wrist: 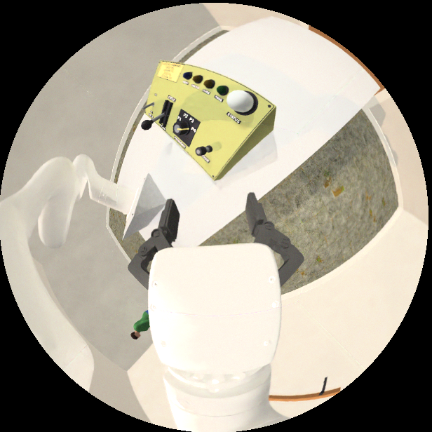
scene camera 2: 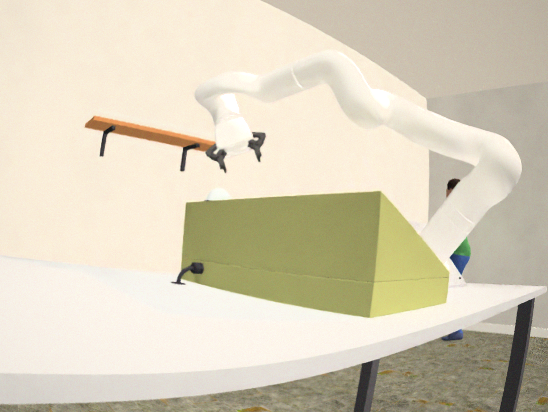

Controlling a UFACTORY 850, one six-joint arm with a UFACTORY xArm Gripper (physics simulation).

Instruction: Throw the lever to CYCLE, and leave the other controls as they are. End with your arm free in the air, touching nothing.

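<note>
The olive-yellow control box point(scene camera 2: 280, 245) point(wrist: 227, 127) stands on the white table point(scene camera 2: 100, 325) point(wrist: 300, 65). In the wrist view the lever point(wrist: 146, 124), a ball-ended black rod, sticks out from a dark slot point(wrist: 167, 113) at the box's left side. Small labels stand at both slot ends; I cannot read surely which end is CYCLE or which position the lever holds. The lever is hidden behind the box in the scene view. My gripper point(scene camera 2: 242, 166) point(wrist: 210, 202) is open and empty, in the air above the box, apart from the lever and the panel.
The panel also bears a rotary selector point(wrist: 182, 128), a small toggle point(wrist: 202, 150), several coloured buttons point(wrist: 209, 84) and a white status dome point(scene camera 2: 218, 194) point(wrist: 240, 101). A black cable point(scene camera 2: 186, 271) leaves the box's back. An orange shelf point(scene camera 2: 150, 133) hangs on the wall.
</note>
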